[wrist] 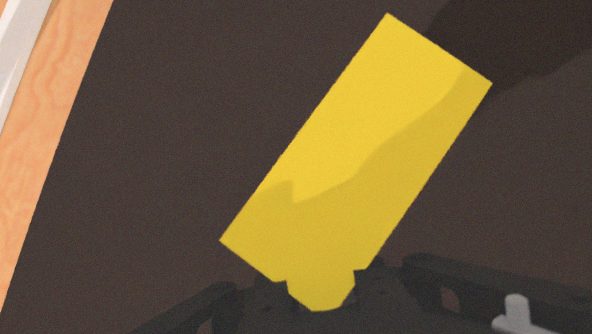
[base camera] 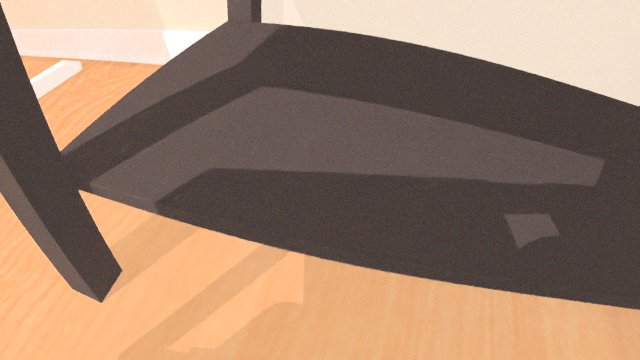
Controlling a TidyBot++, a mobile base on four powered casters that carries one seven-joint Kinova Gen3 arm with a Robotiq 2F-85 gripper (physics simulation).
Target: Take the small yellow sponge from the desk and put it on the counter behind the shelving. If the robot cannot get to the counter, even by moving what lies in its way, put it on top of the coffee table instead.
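Places are measured from the arm's base along level axes (x ahead, y left, z up), in millimetres.
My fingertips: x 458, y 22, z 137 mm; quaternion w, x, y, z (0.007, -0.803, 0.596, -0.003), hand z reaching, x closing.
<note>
Behind a point stands the place of what it marks.
The yellow sponge (wrist: 350,150) @(x 514, y 21, z 193 mm) is a flat rectangular block in the wrist view, held slanted at one end by my gripper (wrist: 316,260) @(x 458, y 22, z 137 mm), which is shut on it. Beneath the sponge is a dark brown flat top (wrist: 150,150) @(x 500, y 157, z 53 mm); I cannot tell the gap between them. In the base camera view a dark table (base camera: 350,225) @(x 280, y -25, z -246 mm) shows its low shelf and legs; I cannot tell for certain whether it is the coffee table. The sponge and the gripper do not show in the base camera view. The counter and the shelving do not show.
A dark leg (base camera: 65,200) @(x 299, y 231, z -259 mm) stands at the left of the base camera view, close in front. A white bar (base camera: 60,77) @(x 829, y 653, z -381 mm) lies on the wooden floor (base camera: 400,320) @(x 275, y -98, z -397 mm) behind it. A pale wall (base camera: 475,30) @(x 739, y -297, z -219 mm) stands behind the table. A white piece (wrist: 17,55) is at the wrist view's upper left.
</note>
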